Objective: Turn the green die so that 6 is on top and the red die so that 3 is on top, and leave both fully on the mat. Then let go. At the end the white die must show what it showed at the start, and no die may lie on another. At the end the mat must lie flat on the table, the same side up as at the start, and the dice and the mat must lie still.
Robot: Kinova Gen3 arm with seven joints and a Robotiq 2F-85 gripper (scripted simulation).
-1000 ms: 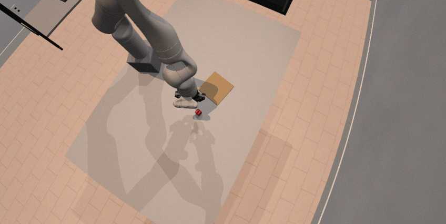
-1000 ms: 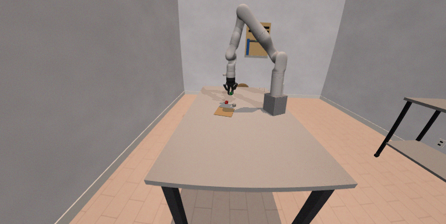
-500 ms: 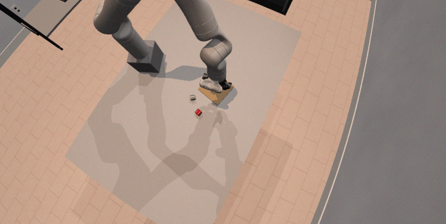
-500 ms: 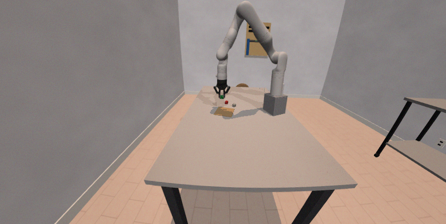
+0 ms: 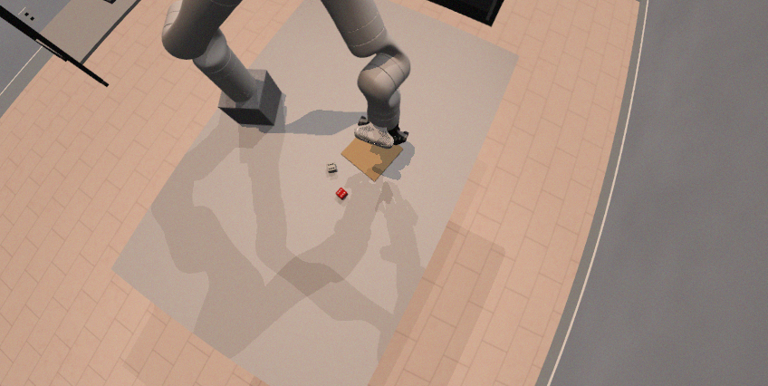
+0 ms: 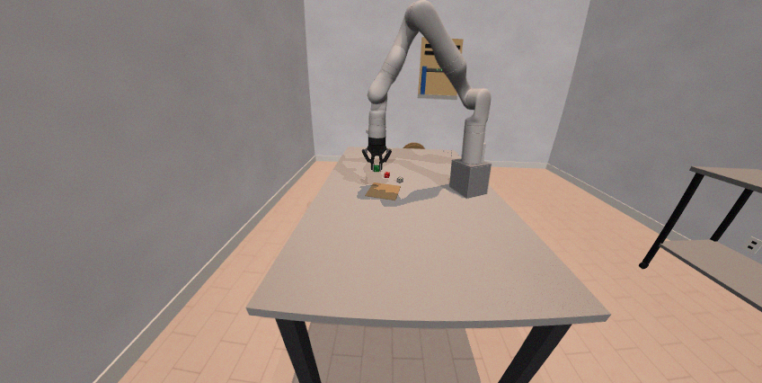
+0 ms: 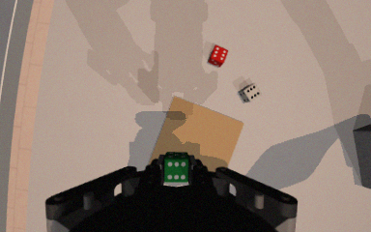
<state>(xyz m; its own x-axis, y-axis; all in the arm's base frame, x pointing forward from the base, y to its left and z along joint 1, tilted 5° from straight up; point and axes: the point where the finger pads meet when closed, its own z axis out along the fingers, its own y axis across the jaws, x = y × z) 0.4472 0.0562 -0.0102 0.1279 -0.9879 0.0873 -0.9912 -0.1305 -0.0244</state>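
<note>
The tan mat is 4 cm behind my hand and 12 cm below it. From my hand the other things lie so: white die (12 cm behind, 11 cm to the right, 11 cm below); green die (1 cm below); red die (5 cm behind, 17 cm to the right, 11 cm below).
</note>
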